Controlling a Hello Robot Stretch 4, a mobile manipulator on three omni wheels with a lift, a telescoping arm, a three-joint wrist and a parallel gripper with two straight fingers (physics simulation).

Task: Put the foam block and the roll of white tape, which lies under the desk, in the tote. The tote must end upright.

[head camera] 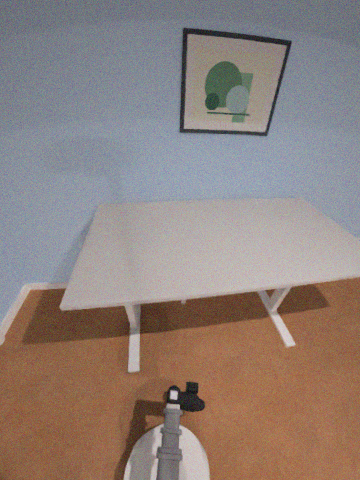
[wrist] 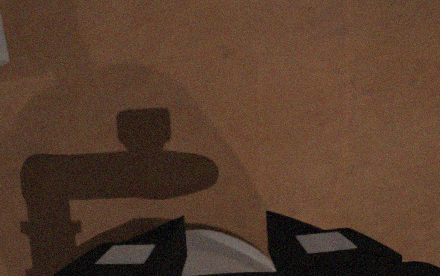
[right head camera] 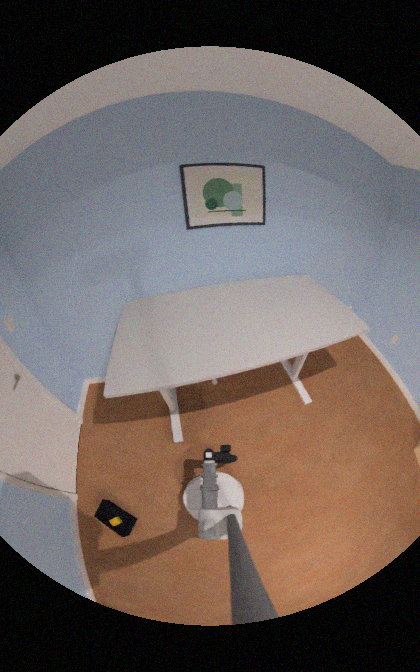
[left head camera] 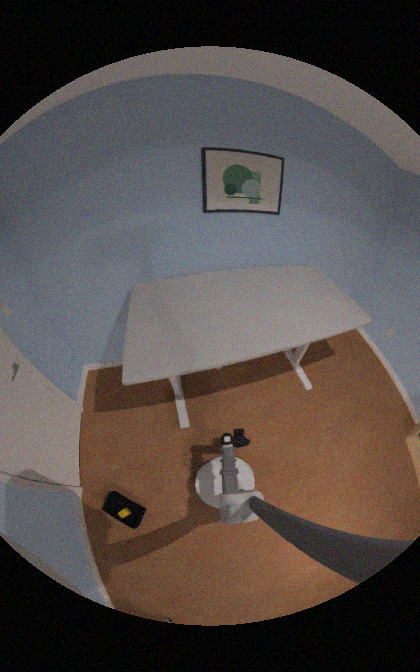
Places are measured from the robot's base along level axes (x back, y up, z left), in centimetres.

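Pixels of known places: gripper, between the fingertips: [wrist: 226, 233].
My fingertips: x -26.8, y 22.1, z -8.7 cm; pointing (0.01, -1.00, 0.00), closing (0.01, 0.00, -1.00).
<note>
Behind a point stands the place of what it marks.
A black tote [left head camera: 113, 501] [right head camera: 105, 509] stands upright on the floor at the lower left of both side head views. The yellow foam block [left head camera: 124, 513] [right head camera: 115, 521] lies inside it. A small whitish thing [head camera: 183, 301] @(x -107.6, y -0.3, z -2.3 cm) [left head camera: 218, 367] [right head camera: 214, 381], which looks like the roll of white tape, shows partly below the desk's front edge, on the shaded floor. My gripper [head camera: 193, 402] @(x -26.8, y 22.1, z -8.7 cm) [left head camera: 241, 440] [right head camera: 226, 457] [wrist: 226, 233] @(x -26.8, y 22.1, z -8.7 cm) is open and empty. It points down in front of the desk, close to my base, well apart from tape and tote. The tape does not show in the wrist view.
The white desk [head camera: 215, 245] @(x -81.6, y 92.2, z -15.4 cm) [left head camera: 240, 320] [right head camera: 230, 330] stands against the blue wall. Its left foot [head camera: 134, 350] [left head camera: 181, 410] [right head camera: 175, 422] and right foot [head camera: 283, 327] [left head camera: 301, 376] [right head camera: 301, 390] reach forward over the floor. A light wooden item [left head camera: 415, 447] stands at the right edge.
</note>
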